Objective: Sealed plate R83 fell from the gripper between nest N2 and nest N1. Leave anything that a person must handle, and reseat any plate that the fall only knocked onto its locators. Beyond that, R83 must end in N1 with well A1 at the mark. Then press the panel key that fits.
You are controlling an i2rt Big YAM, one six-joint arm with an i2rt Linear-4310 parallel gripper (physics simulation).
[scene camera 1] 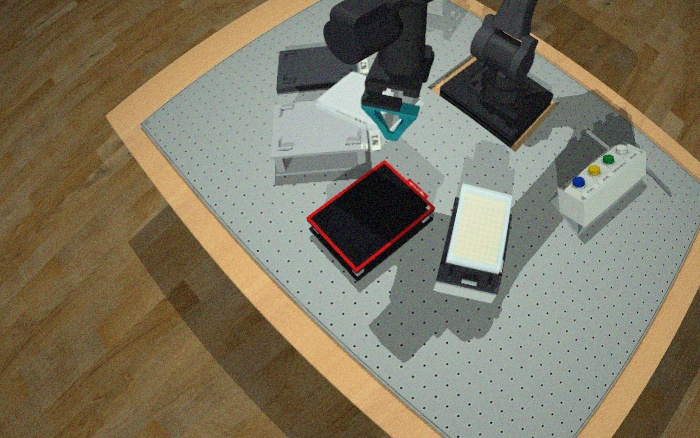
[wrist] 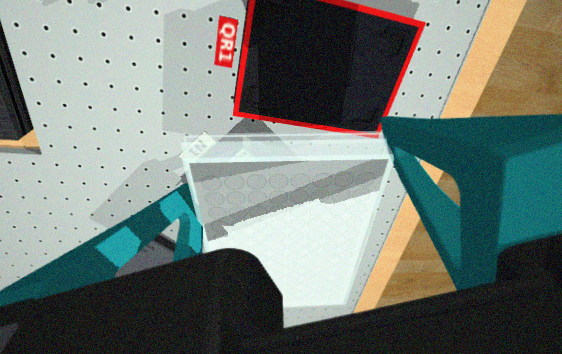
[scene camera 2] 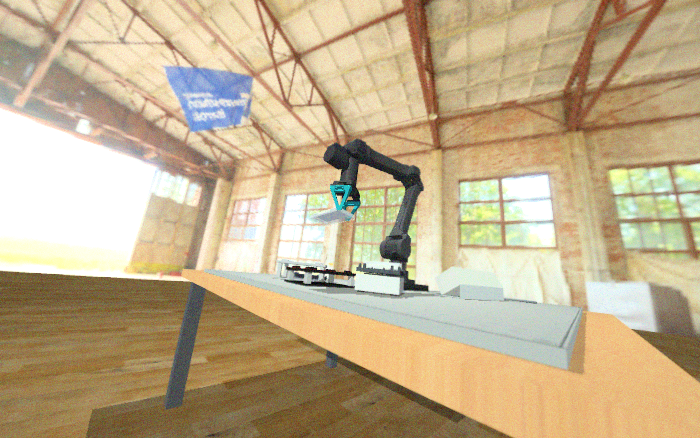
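Pixels of known places: gripper, fingertip midpoint: (scene camera 1: 399,116) (wrist: 283,164) (scene camera 2: 343,215); arm's base at its link origin: (scene camera 1: 500,94).
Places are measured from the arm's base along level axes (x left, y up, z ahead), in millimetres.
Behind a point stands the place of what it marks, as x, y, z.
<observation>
My gripper (scene camera 1: 392,136) @(-18, 194, 320) (scene camera 2: 346,212) @(-18, 194, 320) (wrist: 283,164) @(-18, 194, 320) is shut on a clear, whitish plate (scene camera 1: 344,97) @(-96, 198, 343) (scene camera 2: 329,215) @(-53, 192, 349) (wrist: 295,245) @(-61, 202, 329), with one teal finger at each side. In scene camera 2 the plate hangs well above the table. In scene camera 1 it overlaps the back right of the raised grey nest N1 (scene camera 1: 314,131) @(-185, 38, 335). N1's top shows corner locators and no plate on its visible part. The dark low nest N2 (scene camera 1: 309,69) @(-338, -5, 201) is behind it. The label N1 (scene camera 1: 375,140) (wrist: 198,145) shows. No R83 lettering or A1 mark is readable. The panel (scene camera 1: 601,188) @(278, 61, 101) has blue, yellow, green and white keys.
The red-edged black nest QR1 (scene camera 1: 371,216) @(-13, 19, 390) (wrist: 320,65) @(-12, 19, 379) stands in front of N1, with no plate on it. A cream-filled plate (scene camera 1: 480,227) @(139, 55, 312) lies on a dark-topped block (scene camera 1: 467,281) @(173, 39, 389) to its right. The arm's black base (scene camera 1: 464,100) @(-45, 1, 72) is at the back right.
</observation>
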